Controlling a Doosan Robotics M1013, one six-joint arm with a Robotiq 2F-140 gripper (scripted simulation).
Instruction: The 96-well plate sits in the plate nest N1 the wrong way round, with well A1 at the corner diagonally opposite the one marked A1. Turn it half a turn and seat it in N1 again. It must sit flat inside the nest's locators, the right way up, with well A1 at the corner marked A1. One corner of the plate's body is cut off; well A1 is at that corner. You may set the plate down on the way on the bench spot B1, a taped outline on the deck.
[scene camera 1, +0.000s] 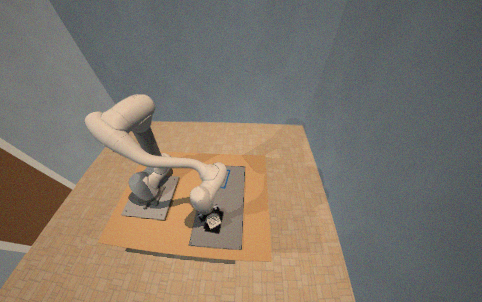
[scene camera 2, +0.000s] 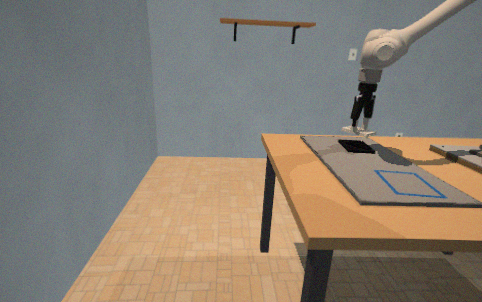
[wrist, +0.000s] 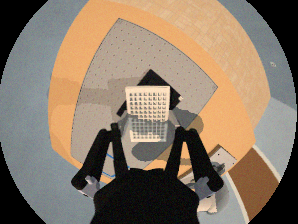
Scene:
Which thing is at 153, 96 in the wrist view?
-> A white 96-well plate.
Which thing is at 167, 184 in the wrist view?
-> My gripper.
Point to my gripper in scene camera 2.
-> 358, 132

